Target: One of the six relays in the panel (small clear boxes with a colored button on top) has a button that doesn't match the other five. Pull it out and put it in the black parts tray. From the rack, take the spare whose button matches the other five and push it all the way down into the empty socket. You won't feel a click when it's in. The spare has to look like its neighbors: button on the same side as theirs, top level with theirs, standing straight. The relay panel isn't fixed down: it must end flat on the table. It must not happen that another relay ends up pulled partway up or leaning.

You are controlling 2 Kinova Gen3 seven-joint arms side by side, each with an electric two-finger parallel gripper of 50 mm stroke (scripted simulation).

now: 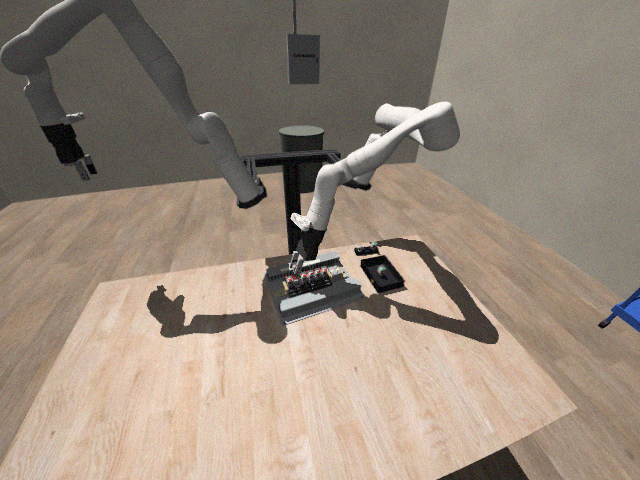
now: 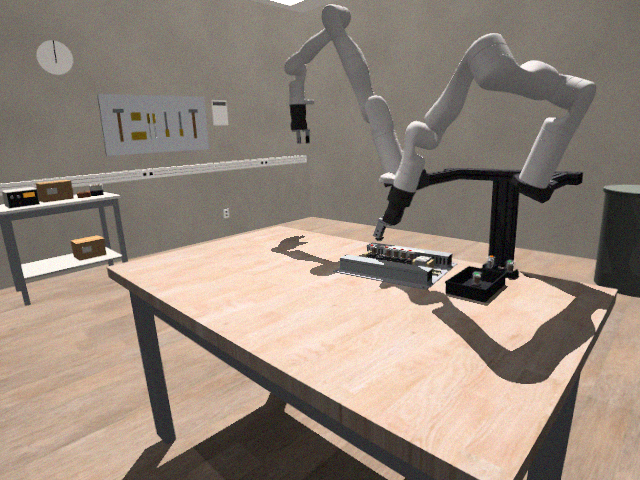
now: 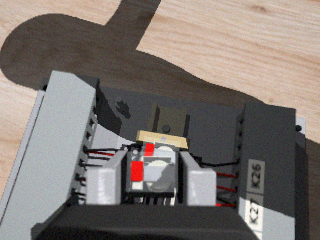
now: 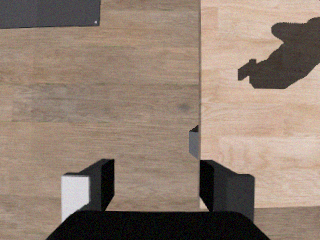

Labels:
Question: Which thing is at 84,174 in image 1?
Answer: My right gripper.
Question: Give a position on a relay panel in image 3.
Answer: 270,190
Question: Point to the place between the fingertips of my right gripper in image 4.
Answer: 157,177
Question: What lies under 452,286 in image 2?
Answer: A black parts tray.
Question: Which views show the relay panel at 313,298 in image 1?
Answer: Image 1, image 2 and image 3 only.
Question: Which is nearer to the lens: the relay panel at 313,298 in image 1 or the black parts tray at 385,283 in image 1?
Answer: The relay panel.

